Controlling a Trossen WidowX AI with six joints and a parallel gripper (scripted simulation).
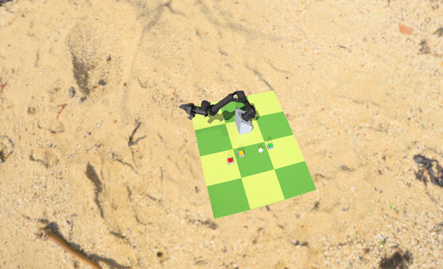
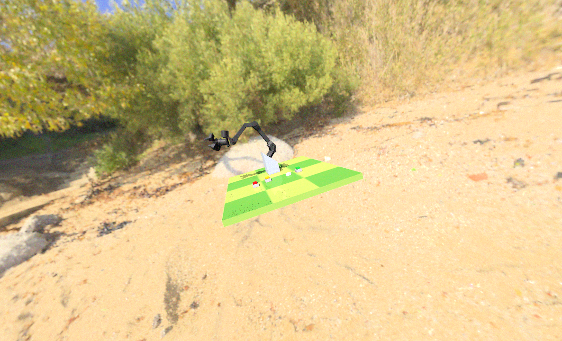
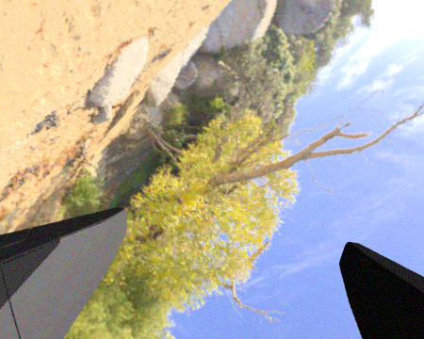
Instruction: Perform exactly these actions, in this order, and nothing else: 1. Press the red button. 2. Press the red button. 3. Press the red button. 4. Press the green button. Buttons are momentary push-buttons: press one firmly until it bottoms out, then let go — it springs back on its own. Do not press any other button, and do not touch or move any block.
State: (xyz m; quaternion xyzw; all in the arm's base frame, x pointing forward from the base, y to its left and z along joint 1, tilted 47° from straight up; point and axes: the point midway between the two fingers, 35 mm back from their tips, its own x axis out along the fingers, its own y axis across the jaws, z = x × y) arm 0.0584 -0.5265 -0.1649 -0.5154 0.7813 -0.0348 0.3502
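Right now the red button is 40 cm below my gripper tip, 35 cm to the left of it and 32 cm ahead of it. The rest, counted from my gripper tip: yellow button: 46 cm to the left, 40 cm below, 27 cm ahead; then green button: 73 cm to the left, 40 cm below, 23 cm ahead; then small white block: 64 cm to the left, 43 cm below, 25 cm ahead.
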